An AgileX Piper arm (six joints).
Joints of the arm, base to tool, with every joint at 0 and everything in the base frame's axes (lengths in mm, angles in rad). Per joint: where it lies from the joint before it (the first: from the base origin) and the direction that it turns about. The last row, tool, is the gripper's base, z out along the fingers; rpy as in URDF.
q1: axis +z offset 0 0 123
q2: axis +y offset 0 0 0
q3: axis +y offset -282.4 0 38.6
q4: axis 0.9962 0 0.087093 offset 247.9 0 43.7
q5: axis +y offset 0 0 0
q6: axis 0.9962 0 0.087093 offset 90.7 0 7.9
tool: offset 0 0 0 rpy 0 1.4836 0
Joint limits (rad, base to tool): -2.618..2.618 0..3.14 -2.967..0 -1.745..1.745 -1.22..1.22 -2.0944..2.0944
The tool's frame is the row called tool.
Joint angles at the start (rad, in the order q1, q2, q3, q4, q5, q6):
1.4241 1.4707 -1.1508 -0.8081 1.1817 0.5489
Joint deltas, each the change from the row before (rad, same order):
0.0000 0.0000 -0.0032 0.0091 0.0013 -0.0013
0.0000 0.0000 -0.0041 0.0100 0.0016 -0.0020
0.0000 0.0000 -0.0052 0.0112 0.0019 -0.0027
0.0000 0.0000 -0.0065 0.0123 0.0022 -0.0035
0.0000 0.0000 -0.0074 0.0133 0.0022 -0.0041
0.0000 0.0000 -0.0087 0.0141 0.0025 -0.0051
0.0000 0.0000 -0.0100 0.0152 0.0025 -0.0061
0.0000 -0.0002 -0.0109 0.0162 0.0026 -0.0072
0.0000 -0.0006 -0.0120 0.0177 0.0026 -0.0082
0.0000 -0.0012 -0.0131 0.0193 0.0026 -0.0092
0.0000 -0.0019 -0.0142 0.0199 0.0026 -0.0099
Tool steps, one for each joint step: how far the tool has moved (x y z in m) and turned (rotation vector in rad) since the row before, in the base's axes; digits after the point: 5 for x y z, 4 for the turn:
-0.00048 0.00015 0.00032 0.0026 0.0081 -0.0021
-0.00053 0.00022 0.00051 0.0030 0.0087 -0.0019
-0.00059 0.00029 0.00074 0.0035 0.0096 -0.0018
-0.00064 0.00039 0.00103 0.0042 0.0104 -0.0016
-0.00070 0.00048 0.00123 0.0049 0.0112 -0.0012
-0.00074 0.00057 0.00154 0.0054 0.0117 -0.0007
-0.00081 0.00069 0.00185 0.0062 0.0124 0.0000
-0.00089 0.00072 0.00211 0.0067 0.0131 0.0008
-0.00100 0.00073 0.00246 0.0079 0.0142 0.0016
-0.00113 0.00070 0.00287 0.0092 0.0154 0.0025
-0.00121 0.00063 0.00337 0.0108 0.0156 0.0033

